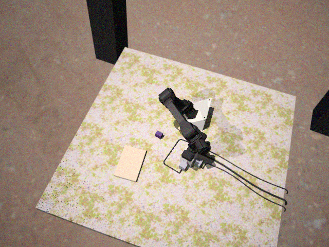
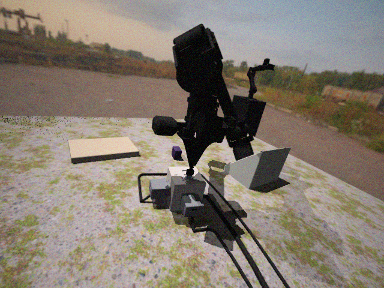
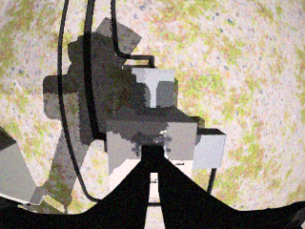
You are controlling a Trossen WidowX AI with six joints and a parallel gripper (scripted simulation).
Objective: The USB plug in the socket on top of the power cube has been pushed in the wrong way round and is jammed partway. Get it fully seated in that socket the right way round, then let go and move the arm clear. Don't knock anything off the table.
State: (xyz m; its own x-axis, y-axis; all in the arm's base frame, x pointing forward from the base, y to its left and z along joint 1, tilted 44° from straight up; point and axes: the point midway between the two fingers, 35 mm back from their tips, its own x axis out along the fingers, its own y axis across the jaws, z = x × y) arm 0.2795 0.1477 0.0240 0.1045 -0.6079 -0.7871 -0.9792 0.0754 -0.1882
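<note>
Now: gripper tip 20 mm above the small dark USB plug. From my gripper tip the other things lie so: small purple block (90 mm behind, 240 mm to the right, 100 mm below); tan flat board (150 mm ahead, 330 mm to the right, 110 mm below).
</note>
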